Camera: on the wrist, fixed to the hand. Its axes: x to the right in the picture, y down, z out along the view.
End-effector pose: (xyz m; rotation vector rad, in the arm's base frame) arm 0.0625 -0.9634 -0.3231 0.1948 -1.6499 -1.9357
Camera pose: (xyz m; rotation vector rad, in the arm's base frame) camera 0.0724 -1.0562 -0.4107 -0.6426 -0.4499 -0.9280
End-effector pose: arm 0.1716 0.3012 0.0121 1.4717 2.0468 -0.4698
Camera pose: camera 0.0736 0.3499 0.0785 2.2222 0.6386 1.0183
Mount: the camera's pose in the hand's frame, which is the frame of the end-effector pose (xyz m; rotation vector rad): 0.0172 -0.0731 -0.1036 -0.5968 0.4416 1.5167
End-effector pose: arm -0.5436 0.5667 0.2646 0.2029 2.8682 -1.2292
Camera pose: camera -0.5659 0.5936 0.3877 2.1610 1.9758 -0.0036
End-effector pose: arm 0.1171 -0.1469 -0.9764 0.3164 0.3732 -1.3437
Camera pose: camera 0.0403 -0.1321 -1.0777 0.2716 0.6712 0.3521
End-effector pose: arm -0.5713 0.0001 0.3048 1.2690 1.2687 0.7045
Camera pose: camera -0.6825 0.0291 0.2485 1.4223 0.0783 2.3046
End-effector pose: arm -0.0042 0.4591 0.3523 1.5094 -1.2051 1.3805
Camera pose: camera 0.0361 0.5750 0.3884 -0.3731 -2.2540 1.7401
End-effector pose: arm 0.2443 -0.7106 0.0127 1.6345 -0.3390 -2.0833
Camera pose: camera 0.3255 -0.6469 -0.0629 0.8418 -0.4968 -0.5553
